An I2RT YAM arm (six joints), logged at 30 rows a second.
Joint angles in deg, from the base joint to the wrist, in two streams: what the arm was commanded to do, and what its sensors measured. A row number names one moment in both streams.
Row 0, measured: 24.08 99.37 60.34 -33.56 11.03 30.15
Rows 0 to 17, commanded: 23.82 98.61 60.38 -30.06 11.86 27.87; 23.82 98.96 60.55 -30.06 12.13 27.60; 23.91 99.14 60.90 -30.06 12.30 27.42; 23.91 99.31 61.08 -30.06 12.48 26.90; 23.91 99.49 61.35 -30.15 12.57 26.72; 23.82 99.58 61.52 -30.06 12.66 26.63; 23.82 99.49 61.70 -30.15 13.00 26.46; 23.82 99.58 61.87 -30.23 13.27 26.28; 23.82 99.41 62.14 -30.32 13.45 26.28; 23.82 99.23 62.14 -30.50 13.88 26.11; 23.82 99.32 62.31 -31.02 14.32 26.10; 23.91 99.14 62.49 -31.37 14.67 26.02; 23.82 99.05 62.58 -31.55 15.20 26.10; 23.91 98.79 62.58 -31.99 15.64 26.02; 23.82 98.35 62.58 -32.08 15.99 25.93; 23.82 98.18 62.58 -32.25 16.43 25.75; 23.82 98.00 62.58 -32.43 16.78 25.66; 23.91 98.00 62.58 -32.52 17.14 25.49
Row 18, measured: 24.05 99.39 60.62 -32.38 13.41 26.50
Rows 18 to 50, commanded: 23.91 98.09 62.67 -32.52 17.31 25.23; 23.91 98.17 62.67 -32.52 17.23 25.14; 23.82 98.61 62.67 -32.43 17.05 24.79; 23.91 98.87 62.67 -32.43 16.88 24.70; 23.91 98.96 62.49 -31.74 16.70 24.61; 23.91 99.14 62.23 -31.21 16.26 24.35; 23.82 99.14 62.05 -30.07 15.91 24.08; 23.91 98.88 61.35 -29.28 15.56 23.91; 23.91 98.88 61.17 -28.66 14.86 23.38; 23.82 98.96 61.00 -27.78 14.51 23.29; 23.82 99.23 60.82 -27.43 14.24 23.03; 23.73 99.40 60.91 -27.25 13.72 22.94; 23.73 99.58 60.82 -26.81 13.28 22.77; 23.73 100.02 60.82 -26.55 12.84 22.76; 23.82 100.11 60.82 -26.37 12.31 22.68; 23.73 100.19 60.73 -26.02 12.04 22.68; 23.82 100.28 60.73 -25.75 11.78 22.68; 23.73 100.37 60.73 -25.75 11.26 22.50; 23.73 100.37 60.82 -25.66 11.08 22.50; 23.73 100.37 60.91 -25.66 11.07 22.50; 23.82 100.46 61.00 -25.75 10.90 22.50; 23.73 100.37 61.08 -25.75 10.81 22.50; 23.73 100.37 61.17 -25.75 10.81 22.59; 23.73 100.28 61.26 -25.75 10.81 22.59; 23.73 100.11 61.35 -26.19 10.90 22.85; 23.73 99.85 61.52 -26.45 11.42 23.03; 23.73 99.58 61.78 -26.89 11.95 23.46; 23.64 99.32 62.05 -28.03 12.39 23.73; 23.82 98.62 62.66 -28.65 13.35 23.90; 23.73 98.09 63.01 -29.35 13.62 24.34; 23.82 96.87 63.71 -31.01 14.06 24.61; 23.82 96.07 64.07 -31.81 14.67 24.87; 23.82 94.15 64.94 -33.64 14.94 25.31
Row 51, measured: 23.94 99.92 61.34 -29.76 12.27 23.77
